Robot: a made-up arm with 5 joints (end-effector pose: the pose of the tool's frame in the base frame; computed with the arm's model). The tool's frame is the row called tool.
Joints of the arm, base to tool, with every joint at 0 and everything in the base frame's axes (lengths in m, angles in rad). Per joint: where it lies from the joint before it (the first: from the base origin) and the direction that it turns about. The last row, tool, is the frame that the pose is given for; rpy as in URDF.
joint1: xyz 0 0 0.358 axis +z
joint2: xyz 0 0 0 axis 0 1 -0.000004
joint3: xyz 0.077 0 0.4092 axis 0 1 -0.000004
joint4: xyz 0.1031 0 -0.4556 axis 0 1 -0.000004
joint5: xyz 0.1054 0 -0.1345 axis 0 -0.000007 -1
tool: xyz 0 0 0 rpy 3.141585 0 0
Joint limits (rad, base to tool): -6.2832..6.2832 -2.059..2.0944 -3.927..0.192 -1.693..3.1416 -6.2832..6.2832
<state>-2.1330 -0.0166 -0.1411 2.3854 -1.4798</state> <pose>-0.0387 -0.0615 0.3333 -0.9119 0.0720 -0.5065</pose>
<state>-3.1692 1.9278 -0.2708 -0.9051 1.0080</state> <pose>0.1211 -0.0033 -0.0909 2.4724 0.3730 1.9750</pose>
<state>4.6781 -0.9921 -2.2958 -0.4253 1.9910</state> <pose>0.0216 0.6299 1.1381 0.5310 -0.2225 -2.8164</pose>
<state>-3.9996 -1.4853 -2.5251 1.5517 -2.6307</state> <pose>0.5313 -0.6147 0.8560 0.3786 0.5829 2.9093</pose>
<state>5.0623 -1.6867 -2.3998 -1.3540 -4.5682</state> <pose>-0.3000 0.8222 0.4023 2.3041 -0.1075 -2.8880</pose>
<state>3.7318 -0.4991 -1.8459 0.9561 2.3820</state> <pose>-0.2299 -0.1540 1.2257 -1.8318 0.7940 1.9728</pose>
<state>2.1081 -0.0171 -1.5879 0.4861 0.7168</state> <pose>-0.3526 0.5918 0.9232 -2.2071 -0.7454 1.0018</pose>
